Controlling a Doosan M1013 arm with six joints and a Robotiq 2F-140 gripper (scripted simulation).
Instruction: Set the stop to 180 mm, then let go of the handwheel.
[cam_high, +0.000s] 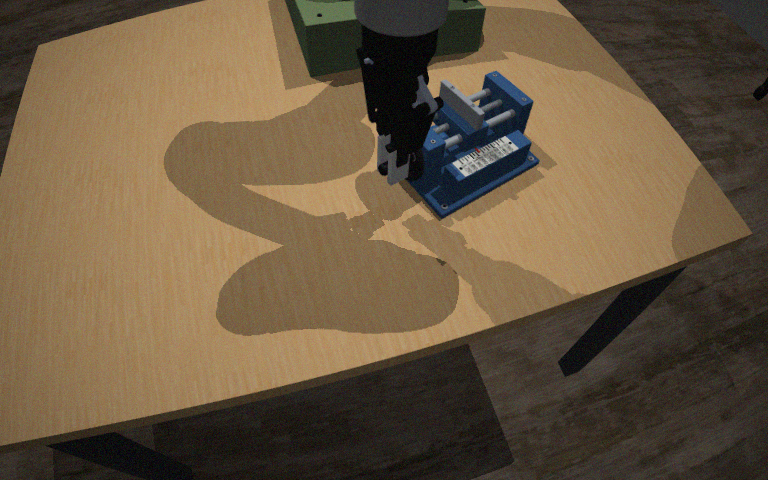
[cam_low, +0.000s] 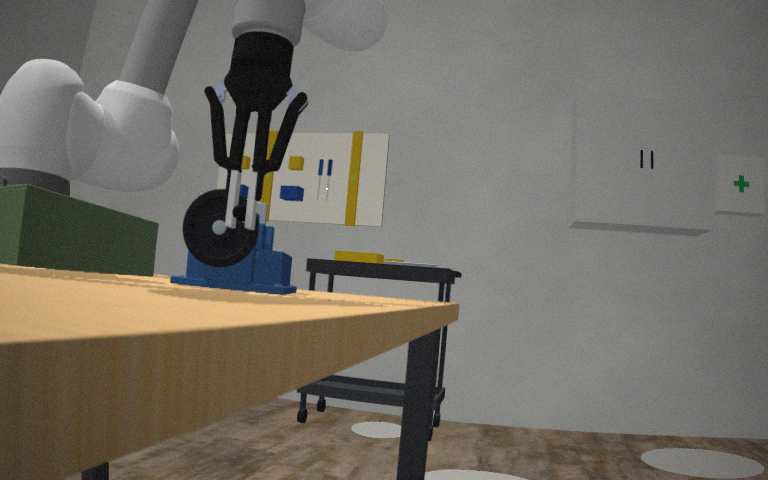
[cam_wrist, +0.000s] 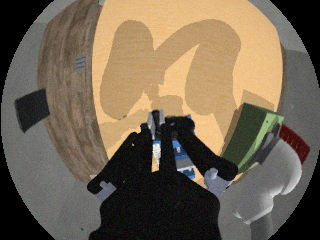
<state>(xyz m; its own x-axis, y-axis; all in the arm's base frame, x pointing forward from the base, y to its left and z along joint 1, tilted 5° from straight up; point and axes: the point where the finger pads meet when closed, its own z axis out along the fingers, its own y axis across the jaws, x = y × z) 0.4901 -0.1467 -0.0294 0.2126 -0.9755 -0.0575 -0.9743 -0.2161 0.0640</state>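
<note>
My gripper is now 13 cm to the right of the stop plate, 5 cm past it and 2 cm above it. Also, from my hand: handwheel 2 cm to the left, 2 cm below, 1 cm behind.
</note>
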